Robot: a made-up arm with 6 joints. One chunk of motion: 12 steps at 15 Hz.
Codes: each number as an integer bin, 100 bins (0 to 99) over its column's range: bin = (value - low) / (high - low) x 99, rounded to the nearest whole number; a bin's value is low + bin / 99 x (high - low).
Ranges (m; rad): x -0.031..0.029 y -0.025..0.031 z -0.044..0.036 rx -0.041..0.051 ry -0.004..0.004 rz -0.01..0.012
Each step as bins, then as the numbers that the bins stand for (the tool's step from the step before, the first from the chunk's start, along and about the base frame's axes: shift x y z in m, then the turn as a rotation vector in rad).
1 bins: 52 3 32 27 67 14
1 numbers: 0.00052 -0.02330 -0.01814 -0.01591 0.00141 -0.00689
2 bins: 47 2 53 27 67 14
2 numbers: -0.00252 -0.02387 -0.00117 -0.01591 0.00141 -0.00689
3 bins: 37 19 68 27 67 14
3 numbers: -0.00858 -0.01425 0.01095 -0.01591 0.00141 -0.00689
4 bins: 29 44 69 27 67 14
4 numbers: -0.01342 -0.00011 0.01176 -0.01591 0.00141 -0.00689
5 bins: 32 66 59 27 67 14
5 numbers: -0.01161 0.01233 0.00368 -0.01591 0.00141 -0.00689
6 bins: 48 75 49 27 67 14
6 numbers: -0.00191 0.01742 -0.00440 -0.01591 0.00141 -0.00689
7 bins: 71 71 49 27 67 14
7 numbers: 0.01203 0.01516 -0.00440 -0.01591 0.00141 -0.00689
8 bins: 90 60 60 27 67 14
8 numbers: 0.02355 0.00894 0.00448 -0.01591 0.00141 -0.00689
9 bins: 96 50 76 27 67 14
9 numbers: 0.02718 0.00328 0.01741 -0.01591 0.00141 -0.00689
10 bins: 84 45 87 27 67 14
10 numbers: 0.01991 0.00045 0.02630 -0.01591 0.00141 -0.00689
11 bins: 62 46 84 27 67 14
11 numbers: 0.00658 0.00102 0.02388 -0.01591 0.00141 -0.00689
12 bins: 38 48 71 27 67 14
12 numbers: -0.00797 0.00215 0.01337 -0.01591 0.00141 -0.00689
